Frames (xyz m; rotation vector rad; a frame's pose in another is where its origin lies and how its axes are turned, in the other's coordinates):
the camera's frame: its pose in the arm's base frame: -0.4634 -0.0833 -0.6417 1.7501 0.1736 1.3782
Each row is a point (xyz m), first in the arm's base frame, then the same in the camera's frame.
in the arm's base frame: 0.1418 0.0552 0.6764
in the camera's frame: 1.2565 0.5969 0.4333
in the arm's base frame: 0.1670 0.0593 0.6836
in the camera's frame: 1.2735 0.5896 0.4523
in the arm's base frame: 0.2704 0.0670 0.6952
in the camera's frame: 1.3252 0.5529 0.5352
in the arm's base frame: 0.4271 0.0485 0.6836
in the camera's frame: 1.3649 0.4954 0.6771
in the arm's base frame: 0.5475 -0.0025 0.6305
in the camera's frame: 1.3421 0.4427 0.8061
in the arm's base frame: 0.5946 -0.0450 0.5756
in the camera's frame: 1.2954 0.4121 0.8687
